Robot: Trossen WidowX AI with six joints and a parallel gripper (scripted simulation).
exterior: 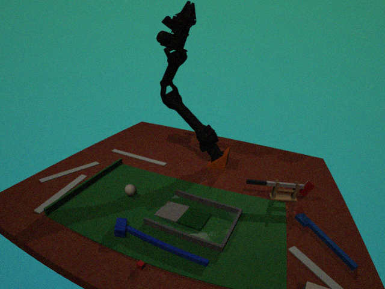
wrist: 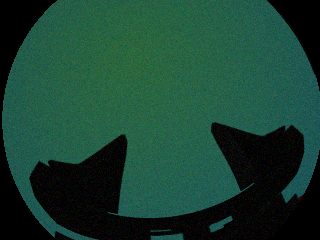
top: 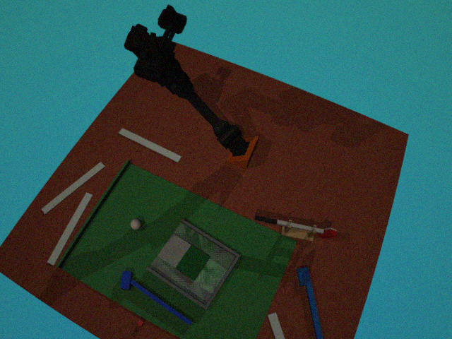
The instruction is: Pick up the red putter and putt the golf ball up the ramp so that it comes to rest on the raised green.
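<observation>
Right now the wooden stool is 690 mm below my gripper tip, 480 mm to the left of it and 70 mm ahead of it. The rest, counted from my gripper tip: grey raised platform: 720 mm below, 320 mm ahead, 190 mm to the left; then green wall: 710 mm below, 290 mm ahead, 250 mm to the right; then white golf ball: 700 mm below, 270 mm ahead, 80 mm to the right.
</observation>
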